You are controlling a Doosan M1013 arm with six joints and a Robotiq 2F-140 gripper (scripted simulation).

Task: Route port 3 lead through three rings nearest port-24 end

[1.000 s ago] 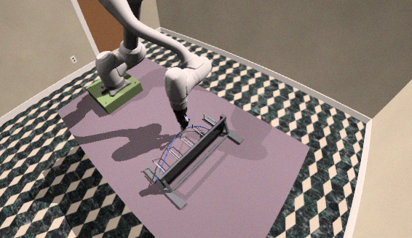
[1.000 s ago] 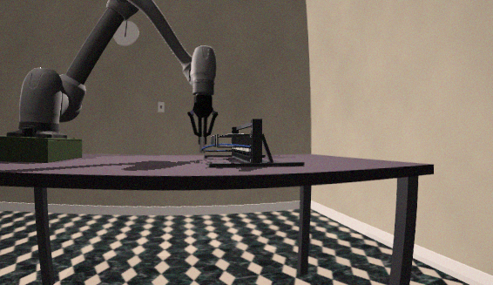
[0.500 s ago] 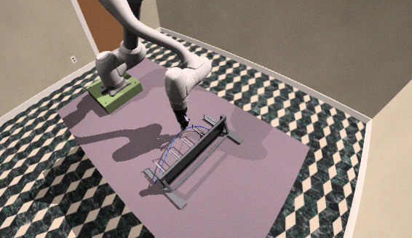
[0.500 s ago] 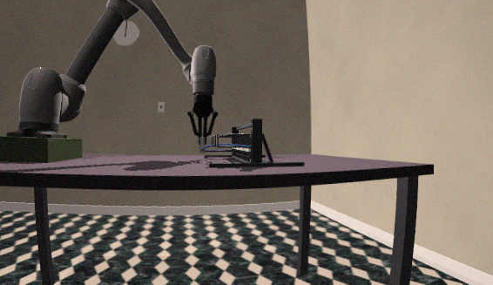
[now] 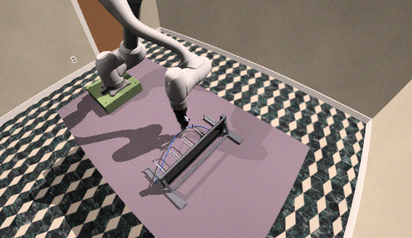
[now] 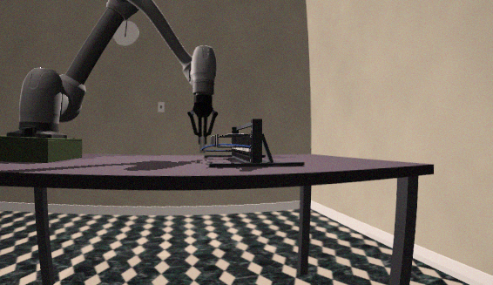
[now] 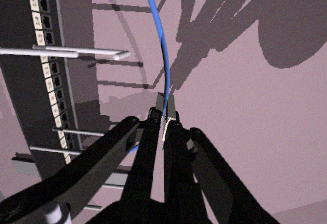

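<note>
My hand is 150 mm short of the rack, 80 mm to the left of it and 10 mm below it.
</note>
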